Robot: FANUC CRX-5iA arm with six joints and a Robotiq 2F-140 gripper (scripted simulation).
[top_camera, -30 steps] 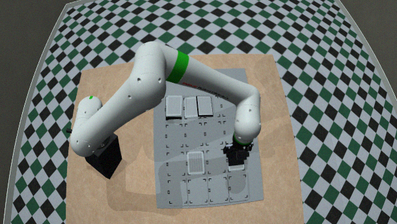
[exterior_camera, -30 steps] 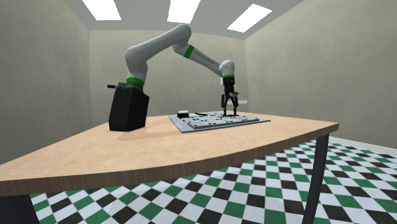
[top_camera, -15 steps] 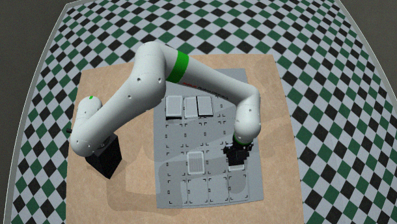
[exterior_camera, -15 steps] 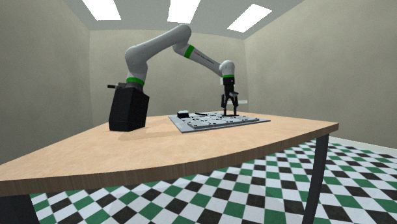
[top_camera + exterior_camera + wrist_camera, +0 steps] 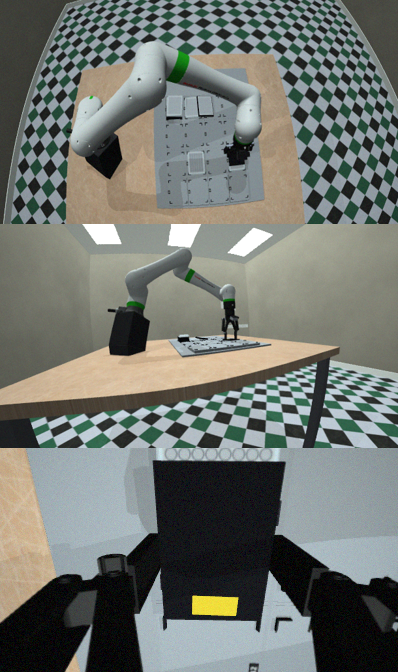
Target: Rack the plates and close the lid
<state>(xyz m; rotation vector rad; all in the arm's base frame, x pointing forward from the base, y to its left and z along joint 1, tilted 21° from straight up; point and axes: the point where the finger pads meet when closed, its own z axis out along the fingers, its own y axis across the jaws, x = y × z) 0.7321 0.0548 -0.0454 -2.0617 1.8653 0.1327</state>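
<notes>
Now: hand 2 cm above the black plate lid. Round my hand: bay label 32: 17 cm behind, 12 cm to the left, 4 cm below; fine-welled plate: 21 cm behind, 5 cm to the right, 3 cm below; bay label reading 33: 15 cm behind, 5 cm to the right, 4 cm below.
</notes>
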